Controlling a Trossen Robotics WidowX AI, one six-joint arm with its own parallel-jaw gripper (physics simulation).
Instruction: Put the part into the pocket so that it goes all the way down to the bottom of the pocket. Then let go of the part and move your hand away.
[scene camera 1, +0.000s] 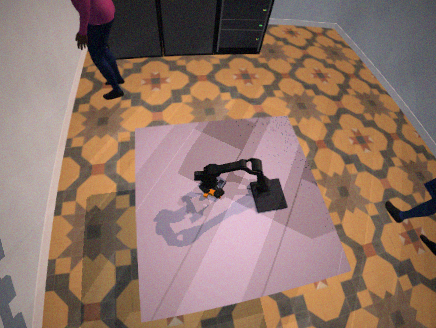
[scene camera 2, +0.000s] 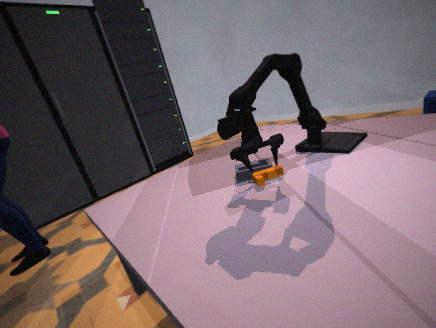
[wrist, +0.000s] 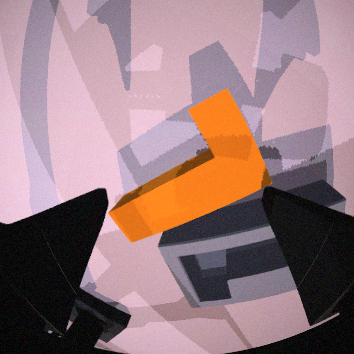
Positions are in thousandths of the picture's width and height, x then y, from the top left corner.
Scene:
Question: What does the orange L-shaped block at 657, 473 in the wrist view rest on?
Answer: The table.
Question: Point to the gripper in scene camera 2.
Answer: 607, 514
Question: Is the gripper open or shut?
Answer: Open.

